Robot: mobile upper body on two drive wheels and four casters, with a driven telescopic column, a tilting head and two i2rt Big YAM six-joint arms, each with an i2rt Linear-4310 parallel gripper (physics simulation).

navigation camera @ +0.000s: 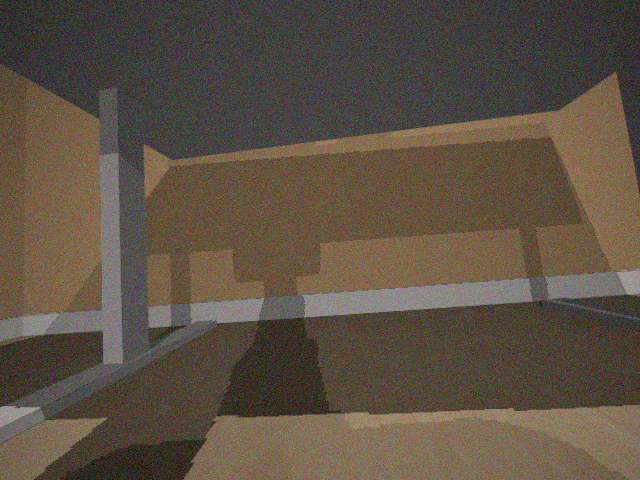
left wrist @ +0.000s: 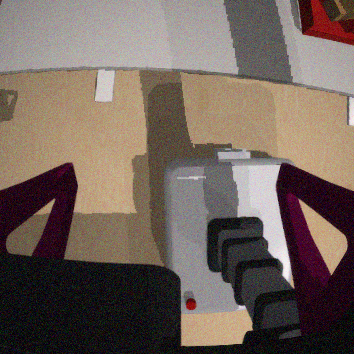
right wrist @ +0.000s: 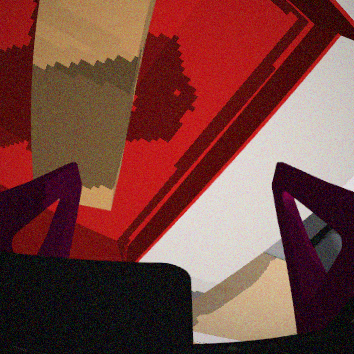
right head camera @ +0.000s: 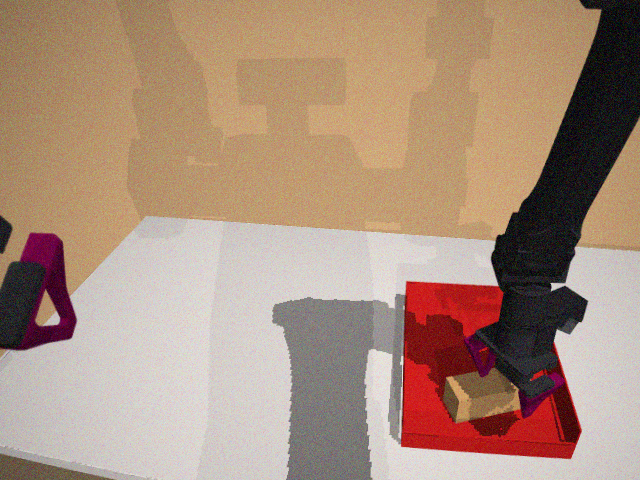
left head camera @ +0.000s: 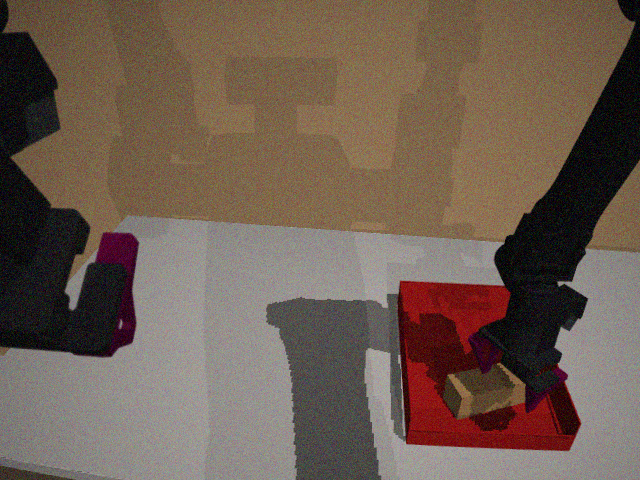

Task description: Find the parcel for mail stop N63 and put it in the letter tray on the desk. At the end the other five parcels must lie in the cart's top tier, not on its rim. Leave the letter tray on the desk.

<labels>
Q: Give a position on a long parcel labelled N63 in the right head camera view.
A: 467,396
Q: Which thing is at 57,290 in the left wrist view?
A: My left gripper.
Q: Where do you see a white desk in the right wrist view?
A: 234,220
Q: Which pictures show my right gripper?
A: The right wrist view, the right head camera view and the left head camera view only.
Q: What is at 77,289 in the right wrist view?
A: My right gripper.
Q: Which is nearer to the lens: the red letter tray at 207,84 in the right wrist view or the long parcel labelled N63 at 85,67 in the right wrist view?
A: The long parcel labelled N63.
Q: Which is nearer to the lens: the red letter tray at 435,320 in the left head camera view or the long parcel labelled N63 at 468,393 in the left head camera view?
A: The long parcel labelled N63.
</labels>
